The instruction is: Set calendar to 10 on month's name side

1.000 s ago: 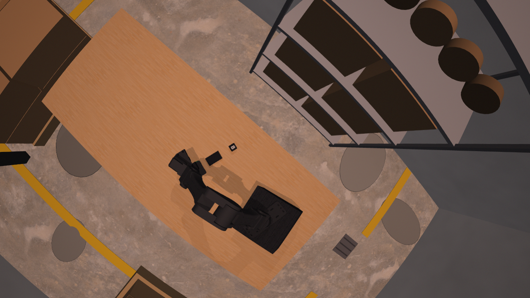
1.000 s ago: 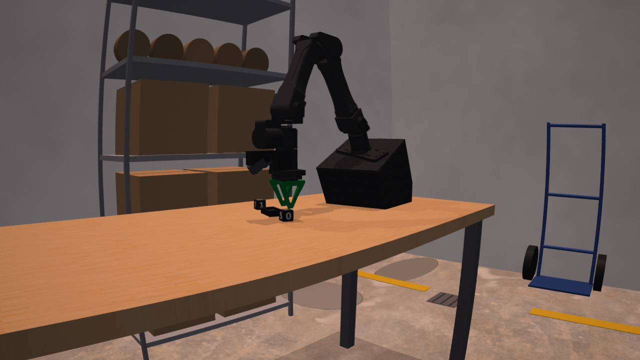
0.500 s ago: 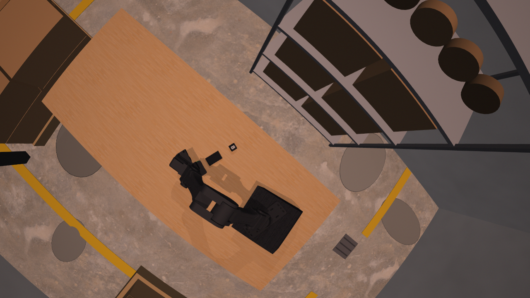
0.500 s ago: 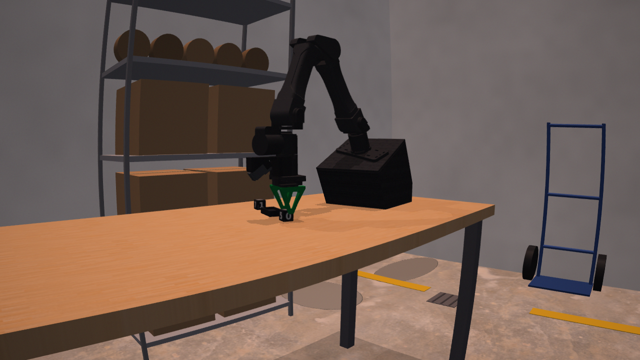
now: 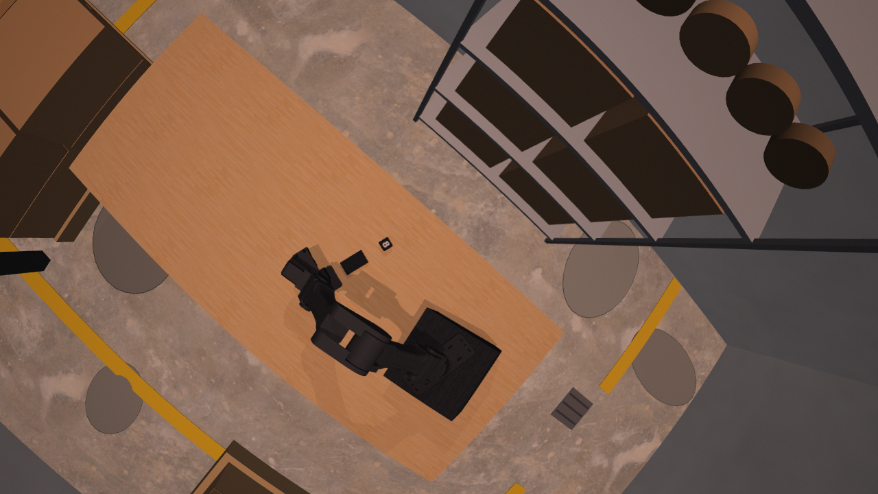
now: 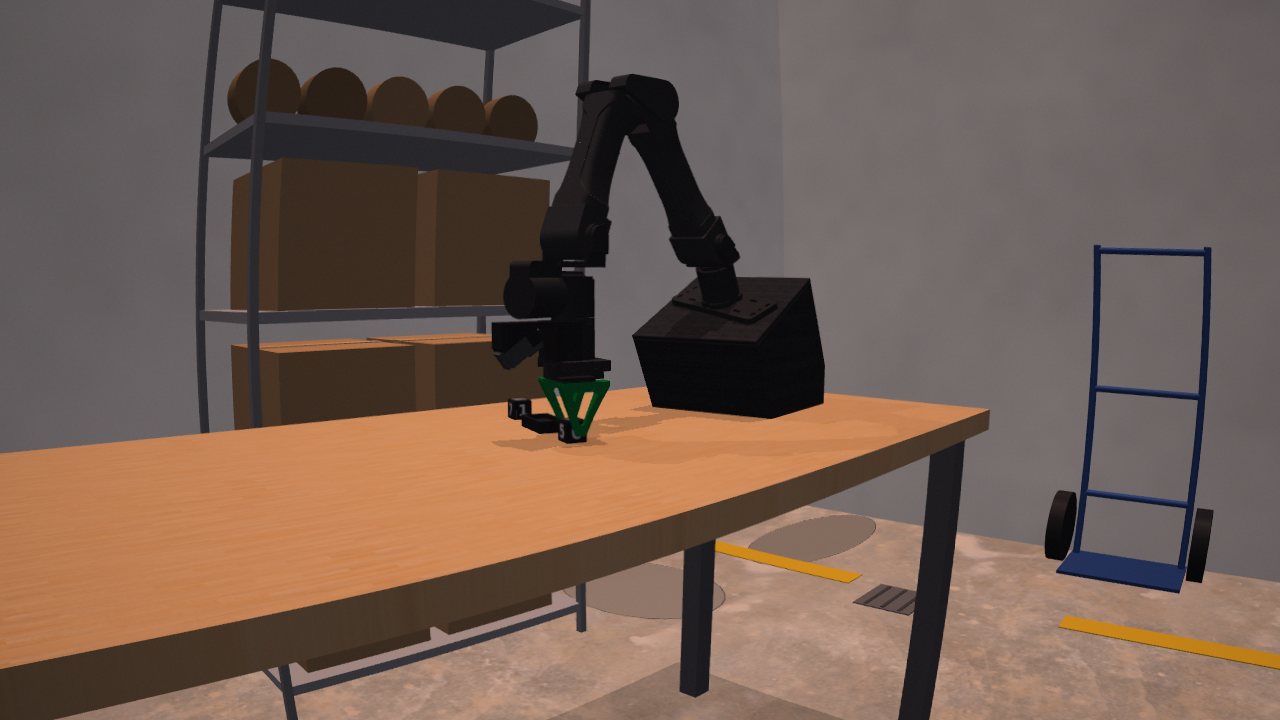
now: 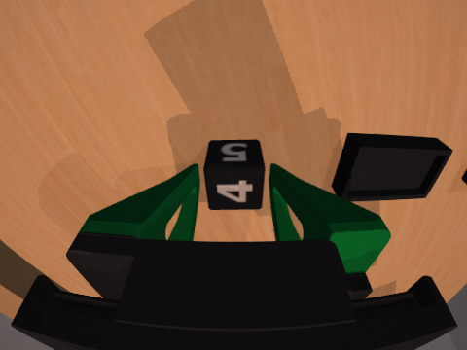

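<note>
My gripper is now 1 cm past the black tray, 11 cm to the left of it and 1 cm above it.
</note>
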